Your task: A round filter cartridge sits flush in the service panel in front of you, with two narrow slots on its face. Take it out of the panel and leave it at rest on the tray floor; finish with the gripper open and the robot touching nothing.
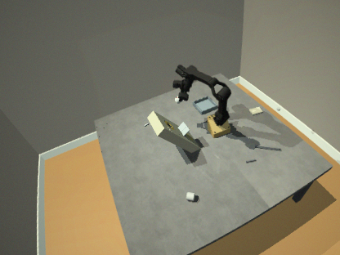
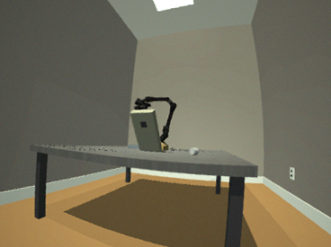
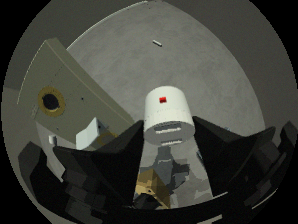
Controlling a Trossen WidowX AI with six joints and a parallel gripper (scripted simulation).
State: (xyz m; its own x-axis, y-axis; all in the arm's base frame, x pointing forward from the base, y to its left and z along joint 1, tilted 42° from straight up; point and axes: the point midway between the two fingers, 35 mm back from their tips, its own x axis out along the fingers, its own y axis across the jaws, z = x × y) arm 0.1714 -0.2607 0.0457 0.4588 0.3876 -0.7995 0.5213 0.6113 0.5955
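My gripper tip is now 250 mm past the blue-grey tray, 110 mm to the left of it and 250 mm above it. The rest, counted from my gripper tip: flat cream piece: 560 mm behind, 170 mm to the left, 250 mm below; white round filter cartridge: right at my gripper tip; cream service panel: 130 mm ahead, 170 mm to the left, 110 mm below.
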